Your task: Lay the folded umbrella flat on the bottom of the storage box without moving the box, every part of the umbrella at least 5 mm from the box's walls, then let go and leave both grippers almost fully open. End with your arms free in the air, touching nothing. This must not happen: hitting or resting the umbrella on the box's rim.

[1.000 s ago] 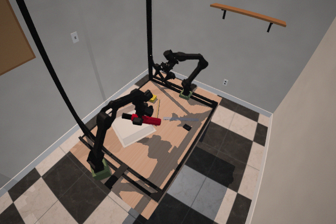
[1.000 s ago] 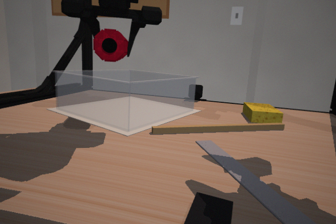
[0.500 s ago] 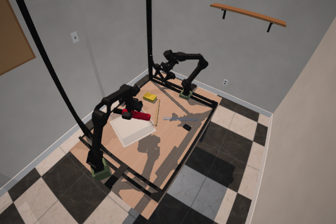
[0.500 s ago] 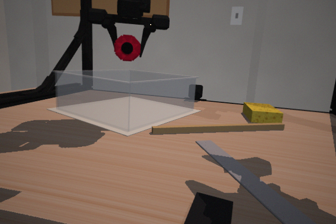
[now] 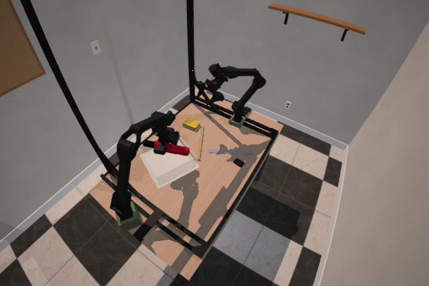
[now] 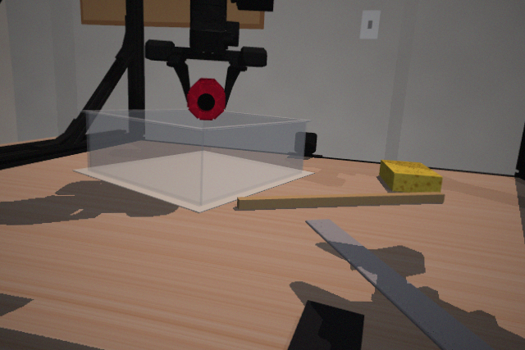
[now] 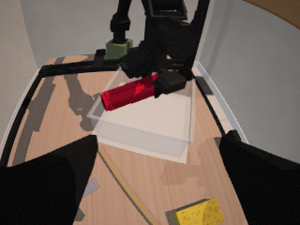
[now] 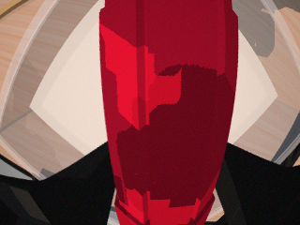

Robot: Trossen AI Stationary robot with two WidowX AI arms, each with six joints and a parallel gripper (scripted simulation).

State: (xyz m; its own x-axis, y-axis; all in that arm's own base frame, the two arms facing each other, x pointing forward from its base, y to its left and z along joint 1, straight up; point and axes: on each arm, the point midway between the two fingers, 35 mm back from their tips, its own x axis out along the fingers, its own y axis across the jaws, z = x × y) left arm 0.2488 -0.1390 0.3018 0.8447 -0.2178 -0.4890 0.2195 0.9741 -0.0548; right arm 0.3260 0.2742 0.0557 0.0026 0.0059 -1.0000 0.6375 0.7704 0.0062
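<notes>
Now: the clear storage box 100 mm below my right hand and 10 mm to the right of it. The rest, counted from my right hand: grey metal strip: 310 mm to the left, 260 mm ahead, 140 mm below; then wooden stick: 250 mm to the left, 140 mm below, 60 mm ahead; then red folded umbrella: 10 mm below.
</notes>
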